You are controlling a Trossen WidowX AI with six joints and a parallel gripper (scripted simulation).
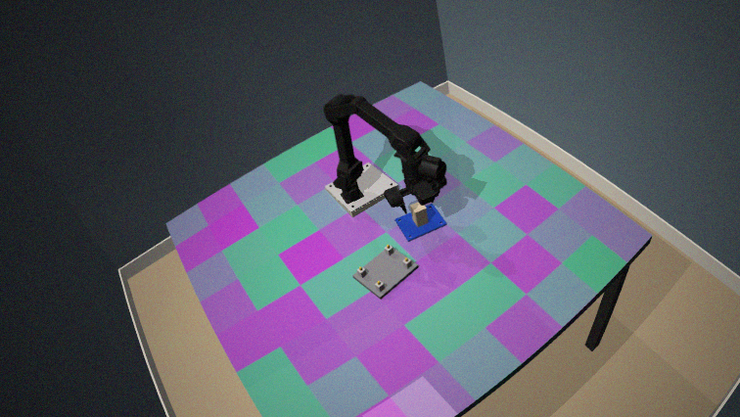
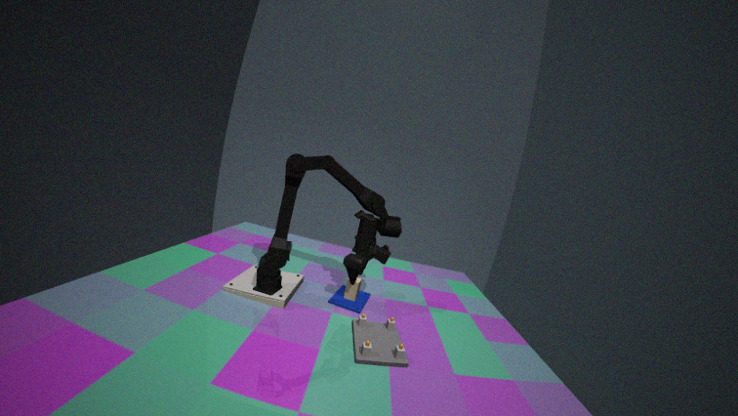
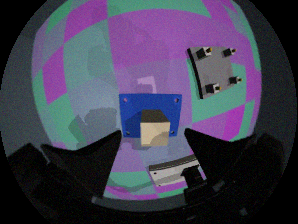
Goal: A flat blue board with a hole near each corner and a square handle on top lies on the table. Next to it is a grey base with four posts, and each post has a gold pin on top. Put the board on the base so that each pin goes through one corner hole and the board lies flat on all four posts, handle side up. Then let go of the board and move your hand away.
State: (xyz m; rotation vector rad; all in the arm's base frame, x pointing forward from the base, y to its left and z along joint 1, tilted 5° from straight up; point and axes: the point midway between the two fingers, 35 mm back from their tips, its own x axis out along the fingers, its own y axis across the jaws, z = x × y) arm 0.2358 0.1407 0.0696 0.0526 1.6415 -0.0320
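Right now the flat blue board is 5 cm below my gripper tip. Also, from my gripper tip: grey base (19 cm to the right, 12 cm ahead, 7 cm below).
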